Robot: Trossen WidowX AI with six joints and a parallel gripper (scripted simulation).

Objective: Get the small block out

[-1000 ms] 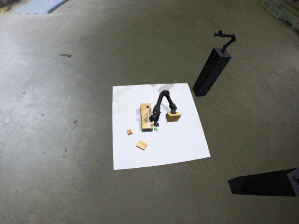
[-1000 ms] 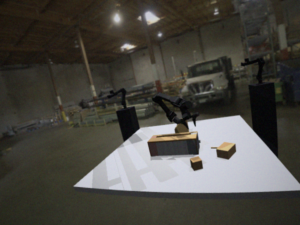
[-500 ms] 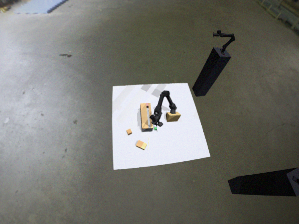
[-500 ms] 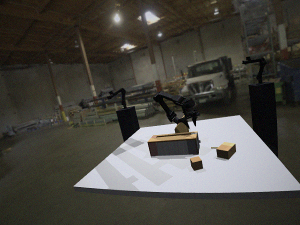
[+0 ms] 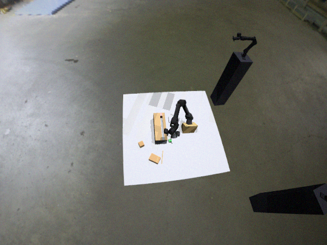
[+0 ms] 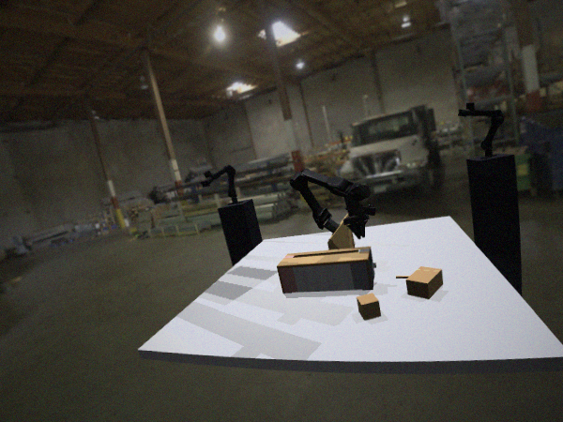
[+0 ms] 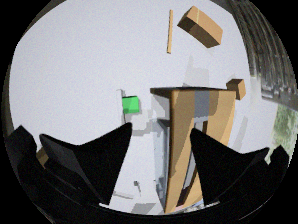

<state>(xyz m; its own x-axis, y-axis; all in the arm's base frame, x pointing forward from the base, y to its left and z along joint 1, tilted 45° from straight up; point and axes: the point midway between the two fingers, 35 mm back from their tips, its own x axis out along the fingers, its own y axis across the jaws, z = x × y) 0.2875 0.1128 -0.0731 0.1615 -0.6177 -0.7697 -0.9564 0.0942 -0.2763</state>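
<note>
My gripper tip is 20 mm past the green block, 10 mm to the right of it and 140 mm above it. Also, from my gripper tip: tan box: 40 mm ahead, 160 mm to the right, 100 mm below; then flat tan block: 210 mm ahead, 200 mm to the left, 130 mm below; then thin stick: 110 mm ahead, 190 mm to the left, 160 mm below.
</note>
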